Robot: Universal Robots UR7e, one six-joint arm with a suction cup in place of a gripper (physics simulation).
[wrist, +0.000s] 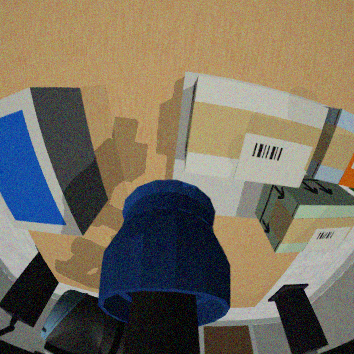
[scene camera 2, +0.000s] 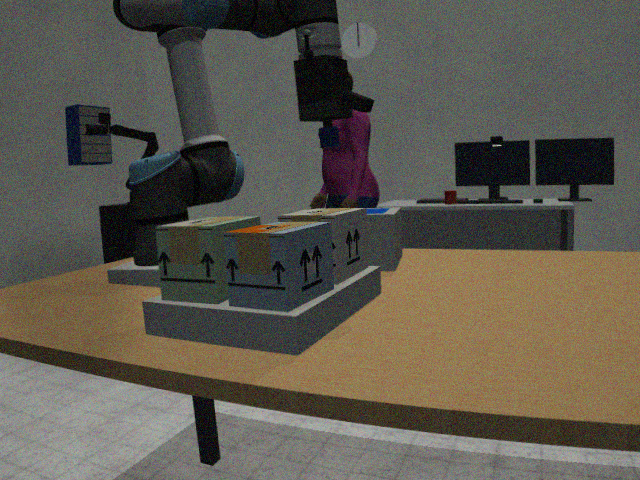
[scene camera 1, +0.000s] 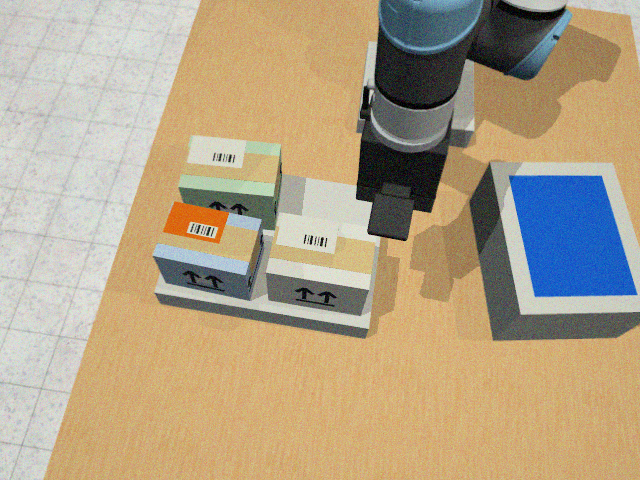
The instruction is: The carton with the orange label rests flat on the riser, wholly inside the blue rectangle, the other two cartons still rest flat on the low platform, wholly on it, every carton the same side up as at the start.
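Frame: origin at the arm's base, x ahead, y left, z up, level; centimetres.
Seen in the pictures: hand, its tool point: (wrist: 168,219) (scene camera 2: 330,146).
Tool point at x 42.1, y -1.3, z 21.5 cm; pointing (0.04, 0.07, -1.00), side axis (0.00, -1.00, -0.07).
Offsets run from my tool point to a thing's top centre.
The orange-labelled carton {dy -23.2, dx +4.0, dz -11.3 cm} (scene camera 1: 206,268) (scene camera 2: 258,294) (wrist: 340,145), with light blue edges, rests flat on the low platform {dy -15.6, dx -2.7, dz -20.8 cm} (scene camera 1: 330,201) (scene camera 2: 217,325) (wrist: 210,192), arrows up, at the front left in scene camera 1. The green-edged carton {dy -23.5, dx -7.7, dz -10.6 cm} (scene camera 1: 232,178) (scene camera 2: 191,263) stands behind it, and the white-edged carton {dy -7.5, dx +2.3, dz -10.6 cm} (scene camera 1: 320,281) (wrist: 220,125) to its right, both upright on the platform. The riser {dy +27.0, dx -10.8, dz -13.6 cm} (scene camera 1: 568,325) (scene camera 2: 385,237) (wrist: 65,150) bears the blue rectangle {dy +27.0, dx -10.8, dz -13.6 cm} (scene camera 1: 573,237) (wrist: 25,175), which is bare. My gripper (scene camera 2: 328,144) (wrist: 169,192) is open, holding nothing, raised above carton height; the arm hides its cup in scene camera 1.
The robot's base plate (scene camera 1: 465,98) stands behind the platform and riser. The riser is taller than the platform and stands to its right in scene camera 1, with table between them. A desk with monitors (scene camera 2: 492,162) and a person (scene camera 2: 354,155) are in the background.
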